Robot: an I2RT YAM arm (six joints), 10 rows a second.
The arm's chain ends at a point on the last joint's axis. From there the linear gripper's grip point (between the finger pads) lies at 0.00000 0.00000 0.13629 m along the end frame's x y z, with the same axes.
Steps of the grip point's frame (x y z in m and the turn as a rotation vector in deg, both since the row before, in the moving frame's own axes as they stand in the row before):
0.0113, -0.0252, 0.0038, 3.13, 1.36, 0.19
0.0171, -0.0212, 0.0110, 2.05, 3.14, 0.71
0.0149, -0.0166, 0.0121, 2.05, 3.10, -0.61
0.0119, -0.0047, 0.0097, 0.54, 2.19, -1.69
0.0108, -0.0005, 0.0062, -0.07, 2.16, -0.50
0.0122, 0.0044, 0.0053, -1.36, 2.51, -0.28
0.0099, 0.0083, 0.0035, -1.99, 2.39, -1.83
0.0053, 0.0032, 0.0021, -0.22, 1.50, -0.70
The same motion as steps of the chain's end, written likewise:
0.0081, -0.0178, 0.0040, 3.13, 1.36, 0.19
0.0096, -0.0164, 0.0113, 2.05, 3.14, 0.71
0.0076, -0.0117, 0.0124, 2.05, 3.10, -0.61
0.0067, -0.0033, 0.0098, 0.54, 2.19, -1.69
0.0057, -0.0006, 0.0063, -0.07, 2.16, -0.50
0.0062, 0.0012, 0.0055, -1.36, 2.51, -0.28
0.0041, 0.0037, 0.0037, -1.99, 2.39, -1.83
0.0017, 0.0027, 0.0021, -0.22, 1.50, -0.70

